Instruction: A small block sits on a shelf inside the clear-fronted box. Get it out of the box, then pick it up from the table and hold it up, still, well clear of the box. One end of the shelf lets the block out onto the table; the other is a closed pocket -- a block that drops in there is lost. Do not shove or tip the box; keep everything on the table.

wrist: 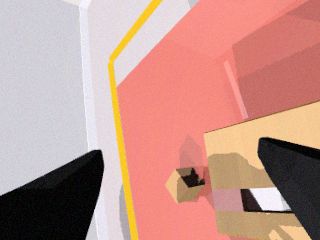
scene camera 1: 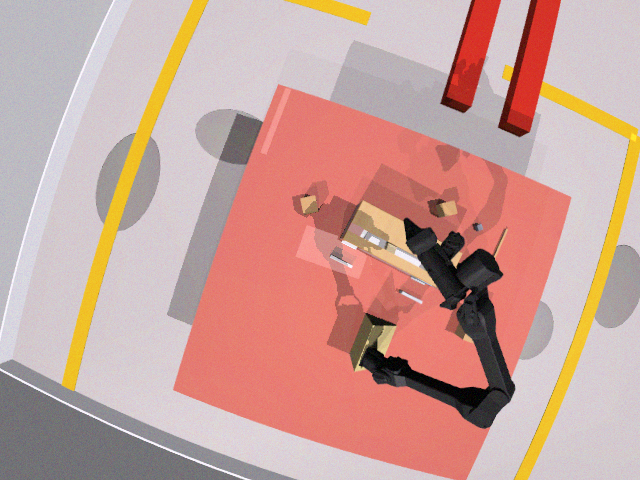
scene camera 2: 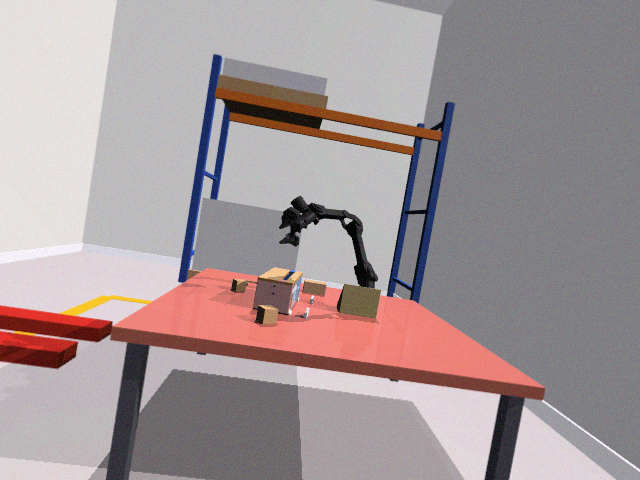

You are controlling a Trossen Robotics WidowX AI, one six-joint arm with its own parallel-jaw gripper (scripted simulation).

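Observation:
My gripper is there for me to see, and so is a clear-fronted box. The wrist view has my gripper in it as well.

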